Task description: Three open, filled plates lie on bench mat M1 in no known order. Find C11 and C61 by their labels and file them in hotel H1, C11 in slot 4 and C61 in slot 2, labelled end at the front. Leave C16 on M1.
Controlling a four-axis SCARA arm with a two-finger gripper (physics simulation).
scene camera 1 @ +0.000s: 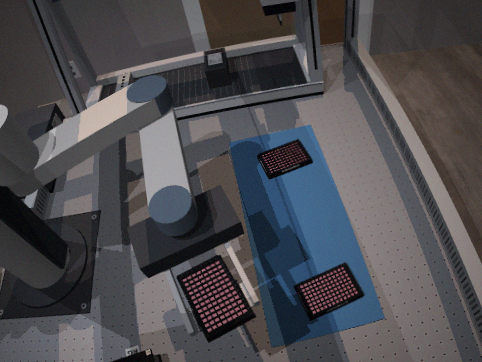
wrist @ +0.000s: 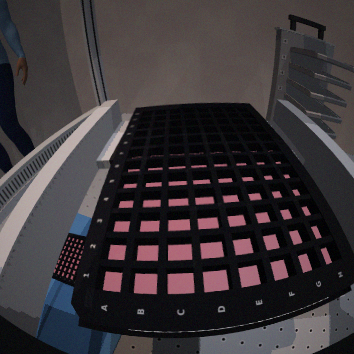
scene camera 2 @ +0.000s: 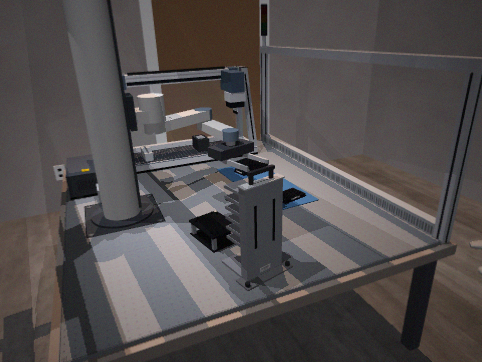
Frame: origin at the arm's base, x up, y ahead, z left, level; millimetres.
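Seen in the pictures: gripper, fingertip midpoint: (scene camera 1: 225, 319) (wrist: 198, 108) (scene camera 2: 258, 165); arm's base, origin of the base link: (scene camera 1: 50, 265) (scene camera 2: 123, 216).
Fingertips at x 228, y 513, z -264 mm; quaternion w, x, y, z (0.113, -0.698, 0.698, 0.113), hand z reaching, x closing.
Pixels of each thing's top centre, then the offset from my fingertips to it. "pt": a spot on its surface instead. Level surfaces: height alone.
- black plate with pink wells, middle of its top: (wrist: 208, 150) (scene camera 1: 213, 294) (scene camera 2: 249, 163) dz +45, dx +0, dy -16 mm
- Bench mat M1, its level: dx -211 mm
- filled plate, middle of its top: (scene camera 1: 284, 156) dz +471, dx -198, dy +164 mm
- mat plate, surface spot: (wrist: 70, 257) pt dz +83, dx -198, dy +168 mm
- dark block, surface spot: (scene camera 1: 217, 70) pt dz +779, dx -101, dy +21 mm
My gripper (scene camera 1: 224, 316) (wrist: 198, 108) is shut on a black plate with pink wells (scene camera 1: 212, 292) (wrist: 180, 252), held level above the bench beside the mat's near end. The held plate's label cannot be read. Bench mat M1 (scene camera 1: 320, 210) (scene camera 2: 306, 201) (wrist: 60, 300) is blue. One filled plate (scene camera 1: 285, 158) lies near its far end and another (scene camera 1: 330, 291) (scene camera 2: 293, 195) near its near end; their labels are unreadable. A mat plate (wrist: 70, 257) shows at the wrist view's left. Hotel H1 (scene camera 2: 262, 225) (wrist: 305, 50) stands upright in the foreground of scene camera 2; its visible shelves show no plate.
A low black stand (scene camera 2: 212, 225) is beside the hotel, partly showing at the bottom of scene camera 1. The arm's column (scene camera 2: 105, 125) stands left. A gantry frame (scene camera 1: 250, 102) with a dark block (scene camera 1: 217, 70) is at the back. A clear guard wall runs along the right edge.
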